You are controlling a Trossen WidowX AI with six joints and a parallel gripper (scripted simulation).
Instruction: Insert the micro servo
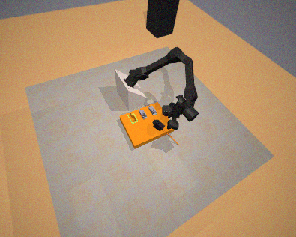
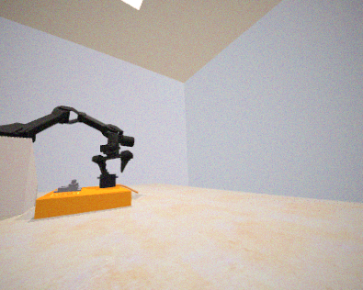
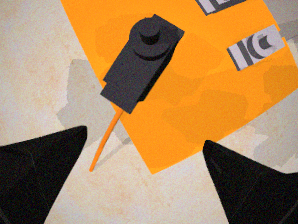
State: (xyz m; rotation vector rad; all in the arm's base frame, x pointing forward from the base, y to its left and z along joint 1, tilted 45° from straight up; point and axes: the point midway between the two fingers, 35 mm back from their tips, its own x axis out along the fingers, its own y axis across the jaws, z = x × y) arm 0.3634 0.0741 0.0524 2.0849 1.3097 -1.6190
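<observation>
Right now my gripper tip is 9 cm to the left of the orange deck, 8 cm above it and 6 cm past it.
</observation>
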